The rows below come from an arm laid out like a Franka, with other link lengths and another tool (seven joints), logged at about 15 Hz.
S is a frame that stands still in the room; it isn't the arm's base.
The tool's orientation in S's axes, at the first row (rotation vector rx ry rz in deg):
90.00, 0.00, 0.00
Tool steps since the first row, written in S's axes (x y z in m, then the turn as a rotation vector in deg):
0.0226, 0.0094, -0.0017, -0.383, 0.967, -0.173
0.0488, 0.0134, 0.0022, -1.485, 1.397, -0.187
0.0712, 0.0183, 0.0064, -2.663, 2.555, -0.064
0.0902, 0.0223, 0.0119, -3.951, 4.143, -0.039
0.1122, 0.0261, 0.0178, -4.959, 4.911, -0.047
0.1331, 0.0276, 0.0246, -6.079, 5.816, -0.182
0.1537, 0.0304, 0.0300, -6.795, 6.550, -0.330
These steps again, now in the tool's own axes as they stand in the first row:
0.0226, -0.0017, -0.0094, -0.383, -0.173, -0.967
0.0488, 0.0022, -0.0134, -1.485, -0.187, -1.397
0.0712, 0.0064, -0.0183, -2.663, -0.064, -2.555
0.0902, 0.0119, -0.0223, -3.951, -0.039, -4.143
0.1122, 0.0178, -0.0261, -4.959, -0.047, -4.911
0.1331, 0.0246, -0.0276, -6.079, -0.182, -5.816
0.1537, 0.0300, -0.0304, -6.795, -0.330, -6.550

